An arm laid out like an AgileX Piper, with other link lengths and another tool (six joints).
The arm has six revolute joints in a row. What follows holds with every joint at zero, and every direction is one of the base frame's. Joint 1 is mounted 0.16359 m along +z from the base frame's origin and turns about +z. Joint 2 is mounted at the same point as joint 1 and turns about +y. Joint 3 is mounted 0.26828 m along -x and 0.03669 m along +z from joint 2 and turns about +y. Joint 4 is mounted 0.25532 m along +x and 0.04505 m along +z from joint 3 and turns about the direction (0.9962, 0, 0.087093). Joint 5 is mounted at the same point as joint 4 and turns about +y. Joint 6 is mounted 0.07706 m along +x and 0.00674 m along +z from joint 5 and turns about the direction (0.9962, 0, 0.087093). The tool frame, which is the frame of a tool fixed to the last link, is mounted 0.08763 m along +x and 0.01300 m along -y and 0.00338 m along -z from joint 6; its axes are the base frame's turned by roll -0.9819, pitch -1.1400 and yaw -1.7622 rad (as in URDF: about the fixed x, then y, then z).
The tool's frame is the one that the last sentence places.
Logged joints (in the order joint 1, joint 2, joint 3, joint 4, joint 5, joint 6), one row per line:
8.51, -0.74, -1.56, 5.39, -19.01, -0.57
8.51, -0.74, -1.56, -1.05, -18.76, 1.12
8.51, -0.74, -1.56, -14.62, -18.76, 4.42
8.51, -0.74, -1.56, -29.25, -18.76, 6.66
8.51, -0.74, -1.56, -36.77, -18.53, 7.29
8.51, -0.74, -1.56, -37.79, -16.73, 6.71
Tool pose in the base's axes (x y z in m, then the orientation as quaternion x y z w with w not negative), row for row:
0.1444, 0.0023, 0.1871, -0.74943, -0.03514, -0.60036, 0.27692
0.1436, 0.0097, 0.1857, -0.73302, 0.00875, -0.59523, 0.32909
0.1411, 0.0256, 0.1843, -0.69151, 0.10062, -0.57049, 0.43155
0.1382, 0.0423, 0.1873, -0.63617, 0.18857, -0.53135, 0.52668
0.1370, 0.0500, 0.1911, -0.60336, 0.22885, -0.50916, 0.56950
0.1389, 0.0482, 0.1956, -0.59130, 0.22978, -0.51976, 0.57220
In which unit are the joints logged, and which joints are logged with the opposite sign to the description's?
The joints are logged in degrees. Opposite sign: joint 3, joint 4, joint 5.
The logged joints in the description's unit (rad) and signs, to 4 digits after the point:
0.1485, -0.0129, 0.0272, -0.0941, 0.3318, -0.0099
0.1485, -0.0129, 0.0272, 0.0183, 0.3274, 0.0195
0.1485, -0.0129, 0.0272, 0.2552, 0.3274, 0.0771
0.1485, -0.0129, 0.0272, 0.5105, 0.3274, 0.1162
0.1485, -0.0129, 0.0272, 0.6418, 0.3234, 0.1272
0.1485, -0.0129, 0.0272, 0.6596, 0.2920, 0.1171

